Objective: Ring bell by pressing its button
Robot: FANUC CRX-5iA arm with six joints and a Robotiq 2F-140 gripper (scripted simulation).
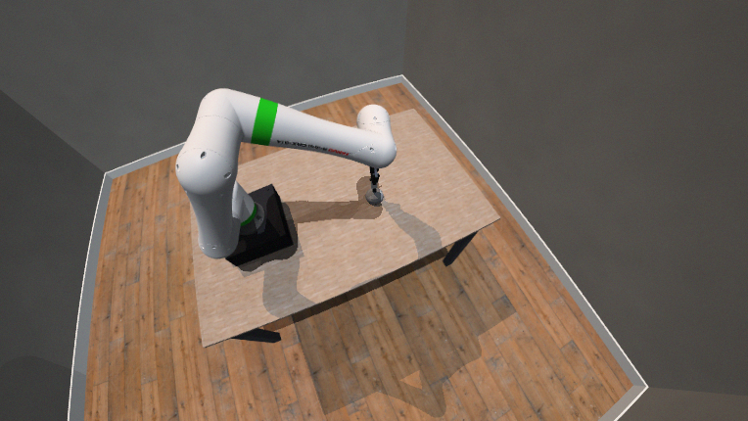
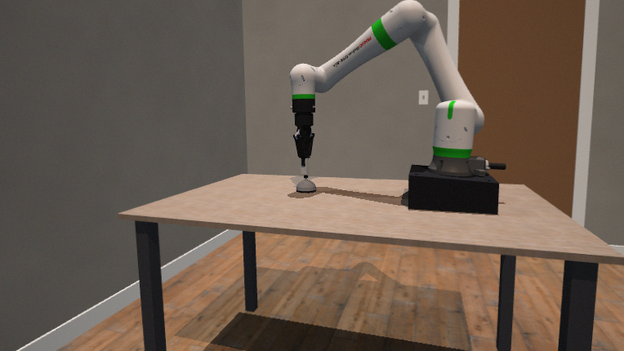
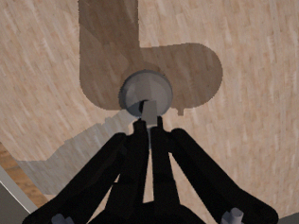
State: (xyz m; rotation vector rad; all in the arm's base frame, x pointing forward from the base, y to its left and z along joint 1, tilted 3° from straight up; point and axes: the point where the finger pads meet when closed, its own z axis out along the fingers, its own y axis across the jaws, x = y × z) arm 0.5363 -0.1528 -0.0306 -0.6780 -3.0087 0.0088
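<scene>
My hand is 1 cm to the left of the grey dome bell and 7 cm above it.
</scene>
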